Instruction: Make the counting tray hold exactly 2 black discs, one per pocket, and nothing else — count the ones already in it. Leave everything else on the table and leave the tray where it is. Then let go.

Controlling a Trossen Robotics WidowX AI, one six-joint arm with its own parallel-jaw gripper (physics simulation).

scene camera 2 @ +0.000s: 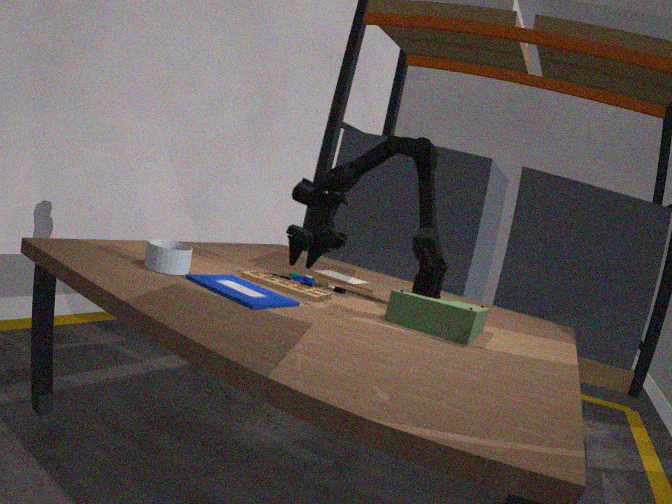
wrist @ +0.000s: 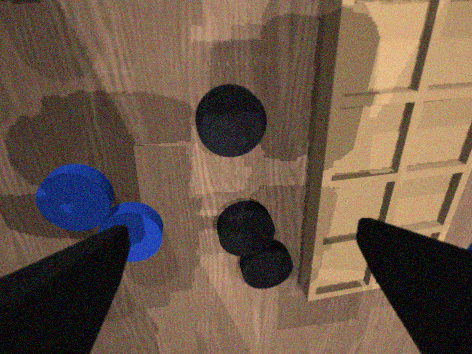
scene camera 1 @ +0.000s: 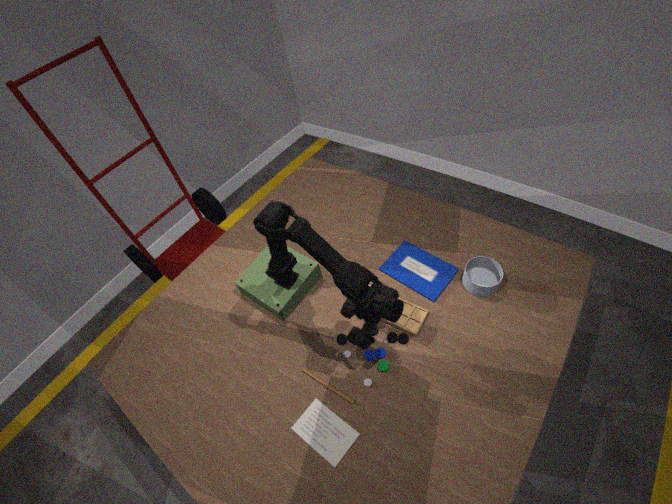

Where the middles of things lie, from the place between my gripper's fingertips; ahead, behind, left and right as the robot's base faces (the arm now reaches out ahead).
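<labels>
The tan counting tray (scene camera 2: pixel 309 293) has my hand 1 cm past it, 9 cm to the right of it and 4 cm above it. And there is the bowl (scene camera 2: pixel 168 257), which is 32 cm to the left of my hand and 21 cm ahead of it, and 2 cm below it as well.
</labels>
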